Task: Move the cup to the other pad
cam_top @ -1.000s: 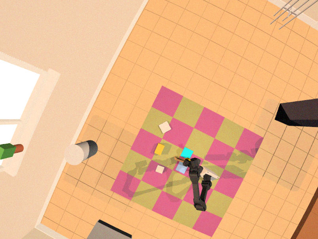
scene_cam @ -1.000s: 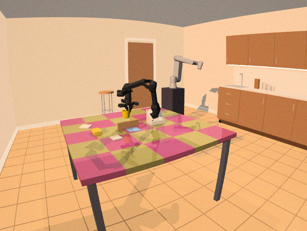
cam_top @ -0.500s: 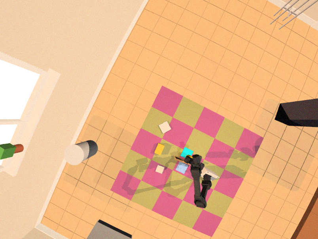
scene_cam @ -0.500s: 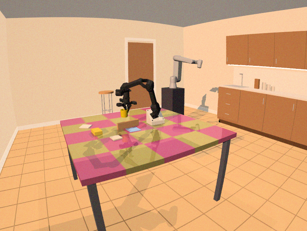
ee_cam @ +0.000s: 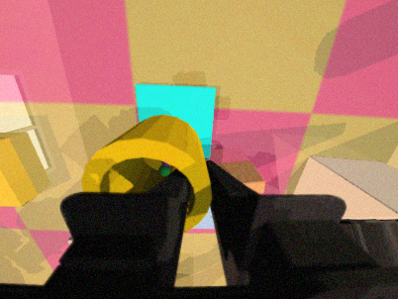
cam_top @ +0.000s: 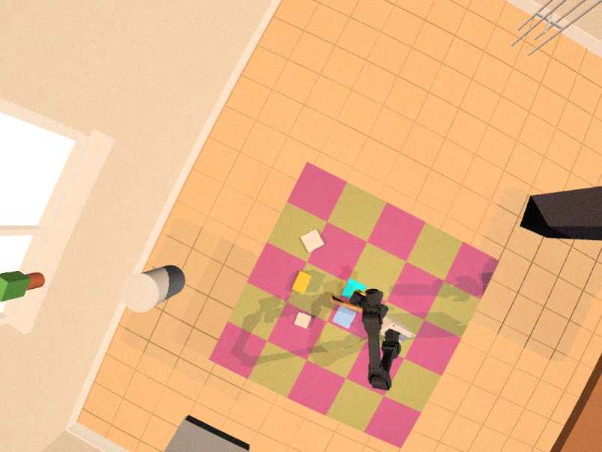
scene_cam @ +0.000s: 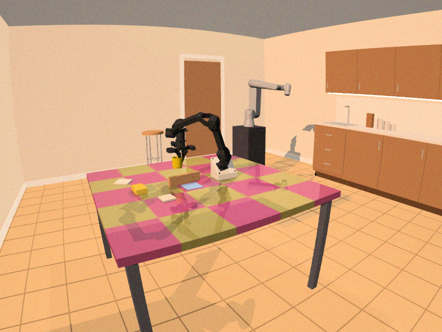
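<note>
Right now my gripper tip is 30 mm short of the cyan pad and 130 mm above it. The rest, counted from my gripper tip: green marble: 30 mm ahead, 20 mm to the left, 20 mm below; then yellow cup: 20 mm ahead; then purple marble: 30 mm ahead, 20 mm below.
</note>
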